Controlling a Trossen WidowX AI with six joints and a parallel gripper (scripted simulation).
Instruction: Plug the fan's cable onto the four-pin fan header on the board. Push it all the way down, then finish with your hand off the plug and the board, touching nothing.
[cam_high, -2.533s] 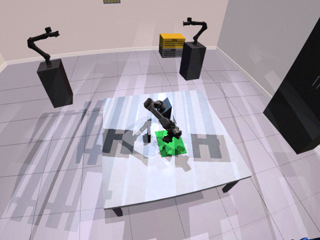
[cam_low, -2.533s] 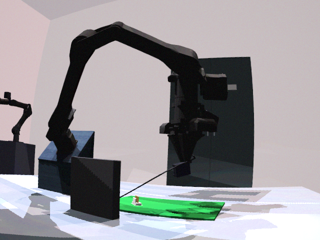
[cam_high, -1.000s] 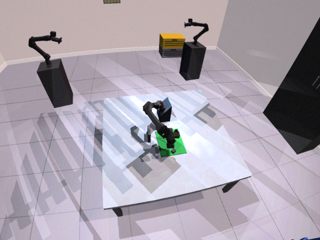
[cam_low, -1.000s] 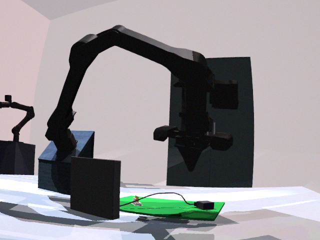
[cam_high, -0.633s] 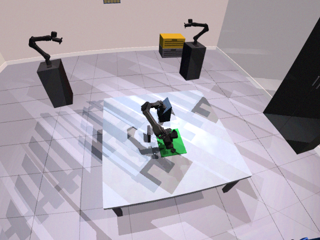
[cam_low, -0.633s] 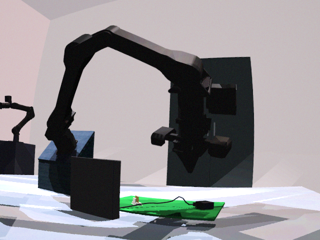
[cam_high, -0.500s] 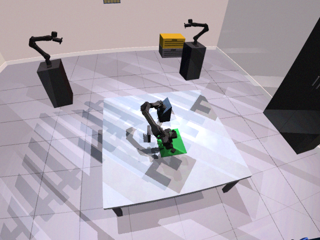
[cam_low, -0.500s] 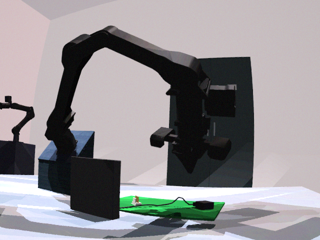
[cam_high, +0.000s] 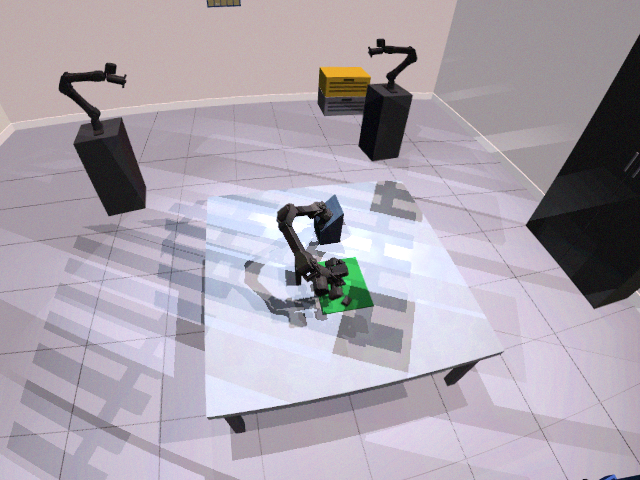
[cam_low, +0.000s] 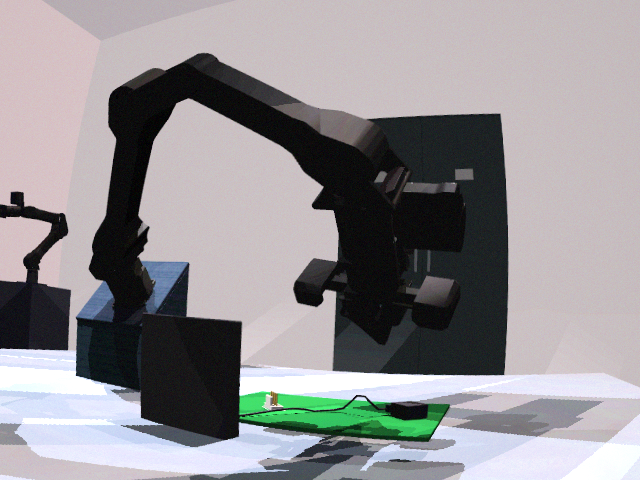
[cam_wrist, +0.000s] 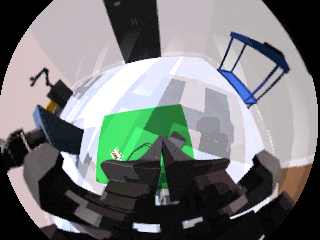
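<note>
Right now the black plug is 9 cm below my gripper tip and 4 cm ahead of it. The rest, counted from my gripper tip: black fan block 18 cm behind, 15 cm to the right, 4 cm below; green board 11 cm below, 7 cm behind, 2 cm to the left.
</note>
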